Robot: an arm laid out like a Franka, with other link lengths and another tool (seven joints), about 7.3 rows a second.
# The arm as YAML. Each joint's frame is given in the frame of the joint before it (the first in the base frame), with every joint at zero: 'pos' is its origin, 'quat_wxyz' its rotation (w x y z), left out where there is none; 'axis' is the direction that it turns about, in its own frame. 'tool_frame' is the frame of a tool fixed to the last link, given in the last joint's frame.
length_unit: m
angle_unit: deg
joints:
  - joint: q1
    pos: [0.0, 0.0, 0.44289]
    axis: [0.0, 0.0, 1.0]
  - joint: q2
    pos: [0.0, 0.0, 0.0]
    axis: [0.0, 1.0, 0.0]
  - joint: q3
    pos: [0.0, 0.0, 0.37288]
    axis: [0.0, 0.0, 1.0]
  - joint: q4
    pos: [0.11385, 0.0, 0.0]
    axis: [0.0, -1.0, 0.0]
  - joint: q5
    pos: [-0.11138, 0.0, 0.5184]
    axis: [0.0, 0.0, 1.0]
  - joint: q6
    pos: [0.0, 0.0, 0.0]
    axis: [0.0, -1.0, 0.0]
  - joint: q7
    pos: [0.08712, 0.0, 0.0]
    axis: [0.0, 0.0, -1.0]
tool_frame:
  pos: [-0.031, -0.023, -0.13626]
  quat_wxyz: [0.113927, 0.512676, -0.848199, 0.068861]
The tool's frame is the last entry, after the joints.
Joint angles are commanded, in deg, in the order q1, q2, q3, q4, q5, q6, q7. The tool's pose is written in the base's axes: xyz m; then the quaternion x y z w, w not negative. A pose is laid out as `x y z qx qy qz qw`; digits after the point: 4 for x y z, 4 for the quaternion.
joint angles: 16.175, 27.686, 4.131, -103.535, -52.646, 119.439, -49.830
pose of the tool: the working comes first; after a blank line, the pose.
Where each joint sits with the arm in this pose, in the base's axes (m; each line is computed from the numbers above, not from the rounded line before):
q1: 0.0000 0.0000 0.4429
q2: 0.0000 0.0000 0.4429
q3: 0.1664 0.0483 0.7731
q4: 0.2607 0.0842 0.7203
q5: 0.6939 0.2496 0.4631
q6: 0.6939 0.2496 0.4631
q7: 0.7518 0.3077 0.4339
the tool: 0.8110 0.2057 0.3556

0.8110 0.2057 0.3556 0.8929 -0.0874 0.2990 0.3251
